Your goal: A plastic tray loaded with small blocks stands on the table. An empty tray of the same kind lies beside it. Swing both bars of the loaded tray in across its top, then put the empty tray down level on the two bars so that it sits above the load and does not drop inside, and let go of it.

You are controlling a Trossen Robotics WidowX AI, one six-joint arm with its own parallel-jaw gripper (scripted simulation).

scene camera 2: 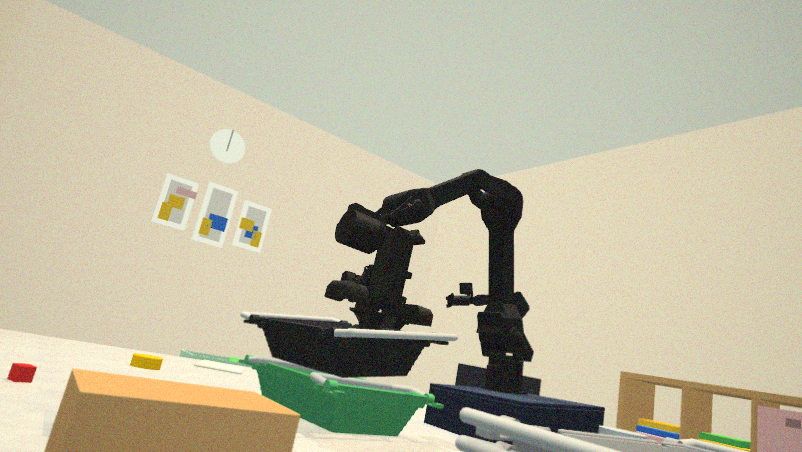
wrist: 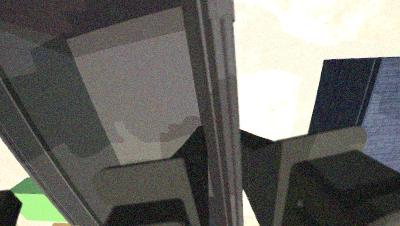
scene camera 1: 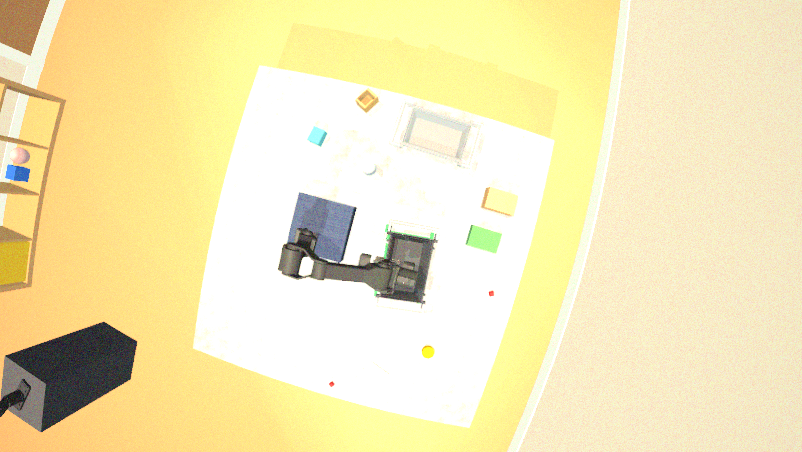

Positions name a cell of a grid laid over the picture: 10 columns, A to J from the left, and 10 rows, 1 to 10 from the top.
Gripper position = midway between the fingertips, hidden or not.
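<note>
A dark tray (scene camera 2: E8) (wrist: C5) (scene camera 1: F6) and an orange box (scene camera 2: B9) (scene camera 1: G5) are present. A green block (wrist: A9) is present too; scene camera 2 does not show it, as it is hidden by the orange box. The gripper is at (wrist: F6).
</note>
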